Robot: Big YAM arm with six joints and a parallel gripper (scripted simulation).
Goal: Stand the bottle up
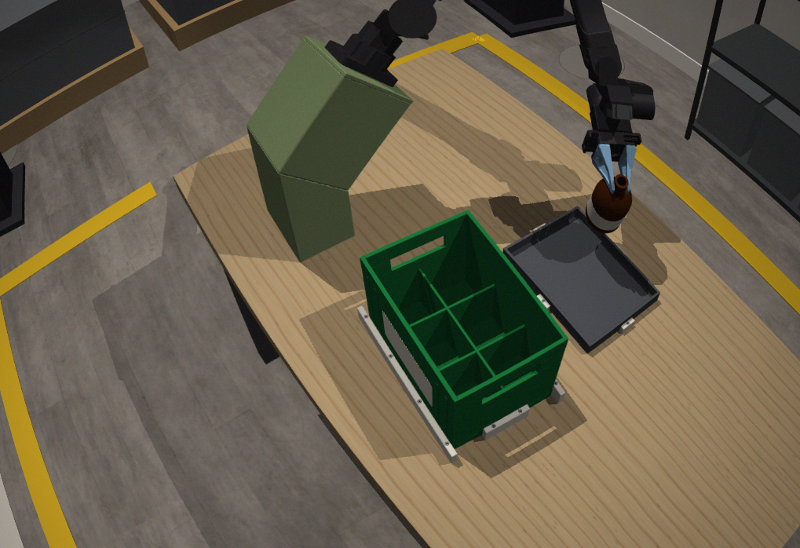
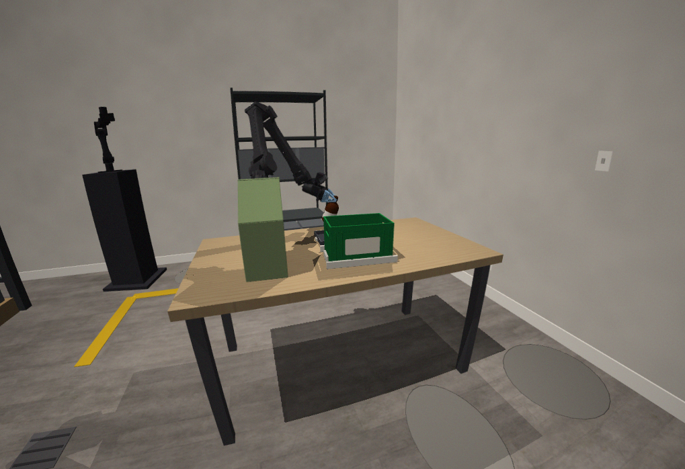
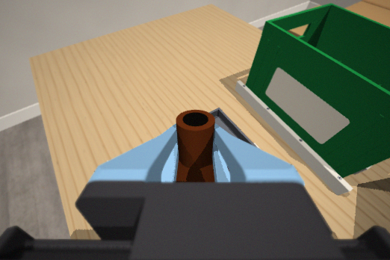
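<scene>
My gripper is now 20 mm past the brown bottle, 10 mm to the right of it and 50 mm above it. The rest, counted from my hand: dark grey tray (10 mm ahead, 50 mm to the right, 190 mm below); then green crate (50 mm ahead, 330 mm to the right, 120 mm below).
</scene>
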